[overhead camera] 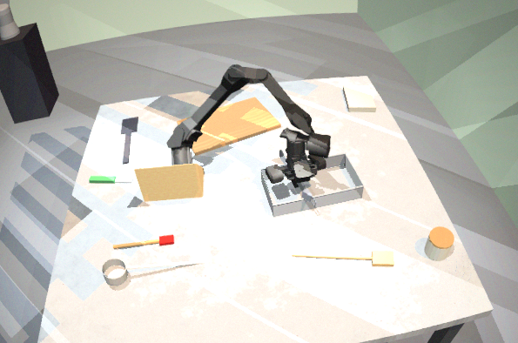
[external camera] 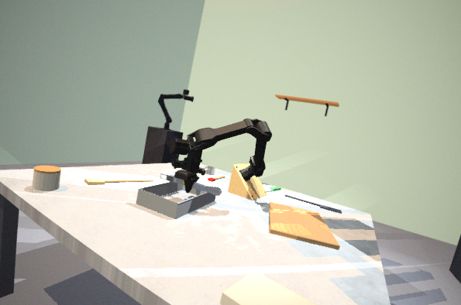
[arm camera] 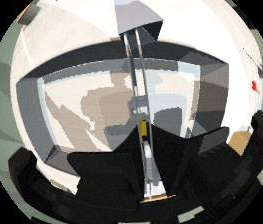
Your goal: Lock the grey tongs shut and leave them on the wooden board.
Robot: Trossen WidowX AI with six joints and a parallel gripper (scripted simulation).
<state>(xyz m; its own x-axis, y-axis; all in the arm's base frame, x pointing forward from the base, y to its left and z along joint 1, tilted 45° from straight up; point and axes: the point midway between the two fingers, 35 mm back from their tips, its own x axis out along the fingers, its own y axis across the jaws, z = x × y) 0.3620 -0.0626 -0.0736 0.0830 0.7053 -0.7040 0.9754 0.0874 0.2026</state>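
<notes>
My gripper tip is 50 mm short of the grey roasting tin and 10 mm to the right of it. Round my gripper tip: red-headed spatula 480 mm behind, 130 mm to the right, 20 mm below; then canister 370 mm ahead, 340 mm to the right; then wooden board 190 mm behind, 440 mm to the left, 20 mm below.
</notes>
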